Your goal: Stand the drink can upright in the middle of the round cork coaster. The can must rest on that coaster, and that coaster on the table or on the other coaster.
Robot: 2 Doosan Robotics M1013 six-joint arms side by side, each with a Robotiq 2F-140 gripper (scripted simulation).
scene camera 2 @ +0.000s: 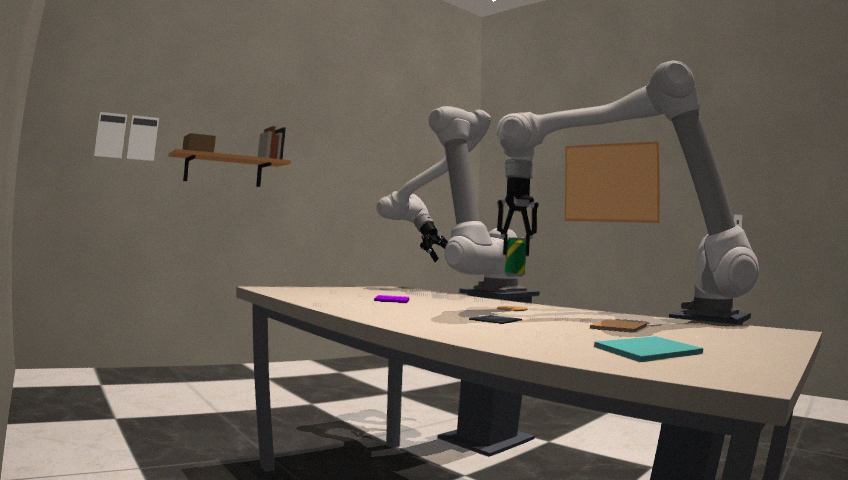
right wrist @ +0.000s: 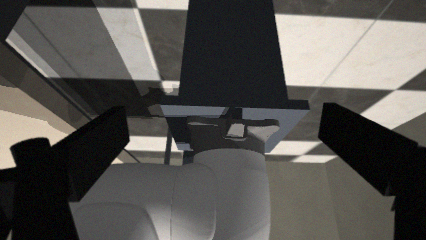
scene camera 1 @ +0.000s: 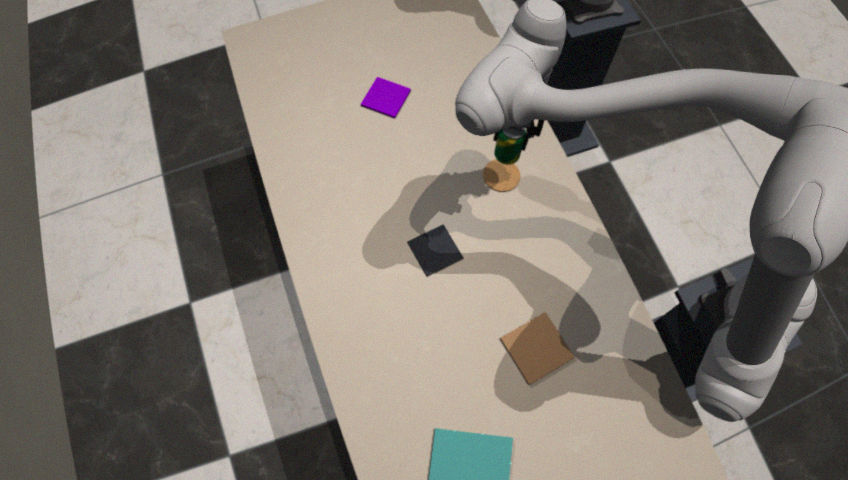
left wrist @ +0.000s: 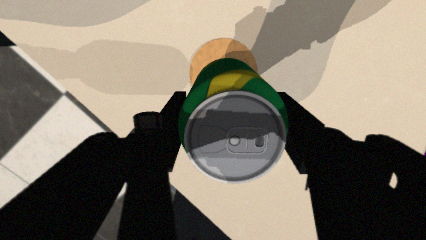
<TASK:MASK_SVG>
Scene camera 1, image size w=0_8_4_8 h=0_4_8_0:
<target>purple square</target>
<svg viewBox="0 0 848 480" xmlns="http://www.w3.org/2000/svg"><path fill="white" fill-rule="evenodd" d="M377 77L361 102L361 106L396 118L411 89Z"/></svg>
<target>dark square coaster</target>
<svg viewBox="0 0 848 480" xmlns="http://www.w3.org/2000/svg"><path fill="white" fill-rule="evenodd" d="M444 224L407 241L426 277L464 258Z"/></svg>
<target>brown square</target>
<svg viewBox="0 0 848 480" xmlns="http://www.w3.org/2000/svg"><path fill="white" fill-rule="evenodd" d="M546 312L500 338L528 385L574 358L574 355Z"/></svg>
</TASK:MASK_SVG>
